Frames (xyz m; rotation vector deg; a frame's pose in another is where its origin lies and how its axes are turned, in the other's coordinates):
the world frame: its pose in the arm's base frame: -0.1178 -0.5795 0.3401 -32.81 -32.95 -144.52
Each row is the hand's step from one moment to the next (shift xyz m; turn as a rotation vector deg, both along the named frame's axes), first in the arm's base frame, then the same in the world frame.
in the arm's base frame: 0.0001 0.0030 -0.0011 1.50 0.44 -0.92
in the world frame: -0.0017 -0.0026 0.0006 -1.80 0.19 -0.11
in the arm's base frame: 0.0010 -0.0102 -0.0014 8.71 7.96 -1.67
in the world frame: 0.0022 0.0082 -0.0059 -10.61 -2.10 5.01
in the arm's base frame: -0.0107 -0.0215 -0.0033 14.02 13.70 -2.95
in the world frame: 0.0146 0.0103 -0.0163 -17.52 -4.17 8.28
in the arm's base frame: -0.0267 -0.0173 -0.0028 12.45 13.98 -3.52
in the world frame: 0.0261 -0.0014 -0.0184 -16.65 -5.40 7.51
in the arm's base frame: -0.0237 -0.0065 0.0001 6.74 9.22 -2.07
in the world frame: 0.0212 -0.0076 -0.0099 -9.69 -4.28 4.74
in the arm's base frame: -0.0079 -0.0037 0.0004 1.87 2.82 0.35
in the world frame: 0.0078 -0.0012 -0.0037 -2.33 -1.13 2.20
